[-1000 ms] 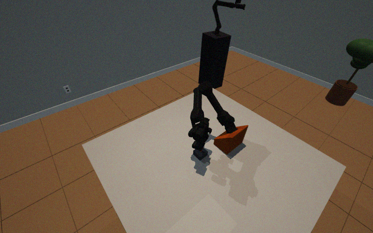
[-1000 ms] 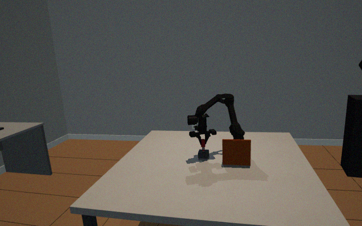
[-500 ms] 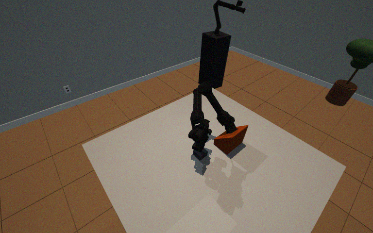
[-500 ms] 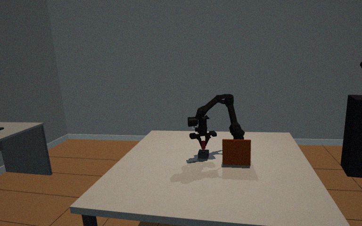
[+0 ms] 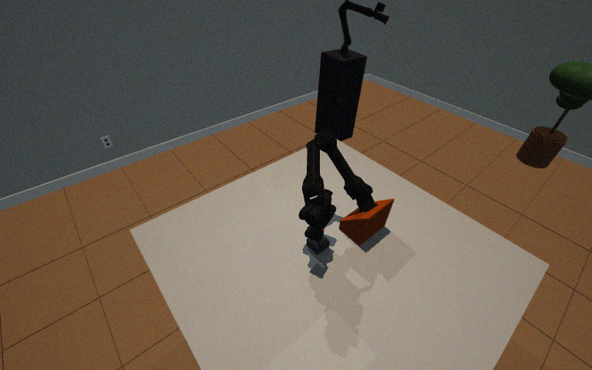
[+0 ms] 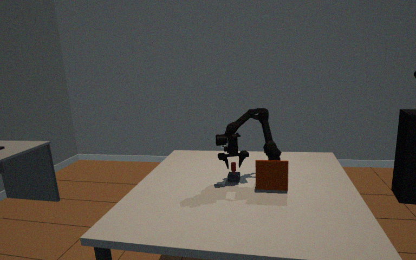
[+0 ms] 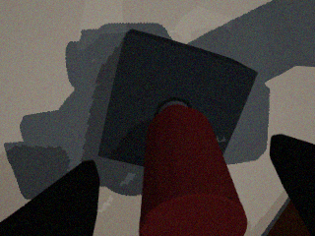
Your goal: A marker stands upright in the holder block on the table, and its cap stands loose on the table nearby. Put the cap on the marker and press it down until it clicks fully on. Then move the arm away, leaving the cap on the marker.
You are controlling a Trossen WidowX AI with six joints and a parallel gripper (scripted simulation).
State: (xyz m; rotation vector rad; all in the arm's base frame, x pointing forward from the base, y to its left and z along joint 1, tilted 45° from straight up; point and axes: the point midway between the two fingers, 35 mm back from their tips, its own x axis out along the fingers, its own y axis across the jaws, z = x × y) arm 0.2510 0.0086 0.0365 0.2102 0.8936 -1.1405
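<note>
Now: the red cap 10 mm above my gripper tip. From my gripper tip the other things lie so: holder block (60 mm below).
</note>
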